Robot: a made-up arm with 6 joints. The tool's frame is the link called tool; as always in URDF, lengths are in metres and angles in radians.
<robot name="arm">
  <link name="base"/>
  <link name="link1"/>
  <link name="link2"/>
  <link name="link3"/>
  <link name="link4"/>
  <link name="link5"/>
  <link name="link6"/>
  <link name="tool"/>
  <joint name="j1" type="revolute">
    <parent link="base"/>
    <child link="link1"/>
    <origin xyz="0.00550 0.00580 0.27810"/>
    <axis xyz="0 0 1"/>
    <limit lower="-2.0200" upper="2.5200"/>
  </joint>
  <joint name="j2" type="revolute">
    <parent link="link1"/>
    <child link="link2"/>
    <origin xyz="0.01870 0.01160 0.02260"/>
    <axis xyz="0.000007 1 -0.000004"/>
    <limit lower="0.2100" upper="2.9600"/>
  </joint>
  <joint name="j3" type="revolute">
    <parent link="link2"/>
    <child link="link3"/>
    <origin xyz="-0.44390 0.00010 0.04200"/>
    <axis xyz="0.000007 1 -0.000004"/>
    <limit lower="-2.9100" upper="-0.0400"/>
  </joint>
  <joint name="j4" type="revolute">
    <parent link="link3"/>
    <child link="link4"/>
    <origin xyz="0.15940 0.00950 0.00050"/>
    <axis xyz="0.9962 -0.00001 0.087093"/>
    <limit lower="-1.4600" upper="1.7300"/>
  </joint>
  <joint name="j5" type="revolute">
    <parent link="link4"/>
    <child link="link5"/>
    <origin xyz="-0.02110 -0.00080 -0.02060"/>
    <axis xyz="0.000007 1 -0.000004"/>
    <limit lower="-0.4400" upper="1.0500"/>
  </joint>
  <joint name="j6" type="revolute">
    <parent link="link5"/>
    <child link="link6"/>
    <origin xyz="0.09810 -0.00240 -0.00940"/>
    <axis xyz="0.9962 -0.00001 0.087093"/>
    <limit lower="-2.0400" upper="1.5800"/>
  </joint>
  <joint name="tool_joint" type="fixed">
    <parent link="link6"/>
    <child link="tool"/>
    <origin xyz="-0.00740 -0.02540 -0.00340" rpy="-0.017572 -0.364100 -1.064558"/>
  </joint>
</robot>
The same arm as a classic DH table. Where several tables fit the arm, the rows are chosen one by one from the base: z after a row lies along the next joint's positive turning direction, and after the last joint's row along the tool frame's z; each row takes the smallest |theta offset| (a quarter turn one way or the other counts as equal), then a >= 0, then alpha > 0; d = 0 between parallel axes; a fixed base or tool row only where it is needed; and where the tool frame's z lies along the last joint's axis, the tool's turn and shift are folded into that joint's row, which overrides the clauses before.
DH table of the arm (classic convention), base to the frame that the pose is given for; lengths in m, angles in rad. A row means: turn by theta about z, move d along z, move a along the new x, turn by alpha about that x. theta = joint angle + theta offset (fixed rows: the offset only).
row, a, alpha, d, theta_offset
base (fixed), 0.0080, 0.0000, 0.0000, 0.8119
j1, 0.0187, -1.5708, 0.3007, -0.8119
j2, -0.4459, 0.0000, 0.0000, 0.0943
j3, 0.0134, 1.5708, 0.0212, 1.3893
j4, 0.0187, -1.5708, 0.1360, 0.0000
j5, 0.0179, 1.5708, -0.0032, 0.0000
j6, -0.0232, -1.6462, 0.0884, 1.2442
tool (fixed), 0.0000, 0.0000, -0.0108, -2.6366
Joint limits (rad, base to tool): -2.0200..2.5200 0.2100..2.9600 -2.9100..-0.0400 -1.4600..1.7300 -0.4400..1.0500 -2.0400..1.5800

